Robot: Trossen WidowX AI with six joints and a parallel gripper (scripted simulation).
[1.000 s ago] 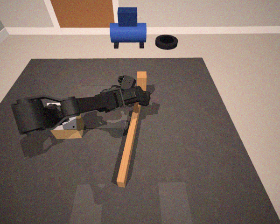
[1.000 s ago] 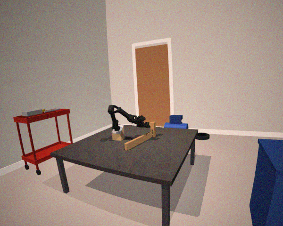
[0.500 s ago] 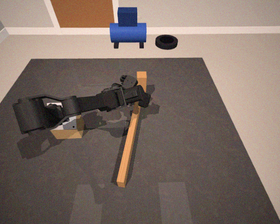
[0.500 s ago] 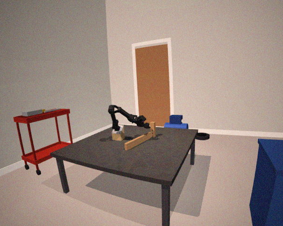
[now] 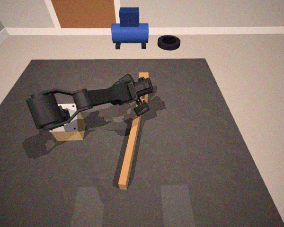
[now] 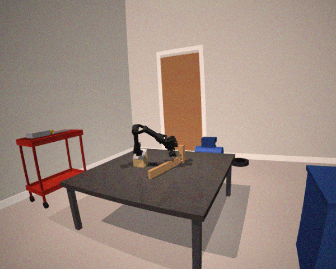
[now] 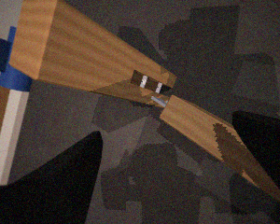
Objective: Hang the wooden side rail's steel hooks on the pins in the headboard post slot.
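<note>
Now: the headboard post 4 cm ahead of my gripper tip, 8 cm to the left of it and 4 cm below it.
</note>
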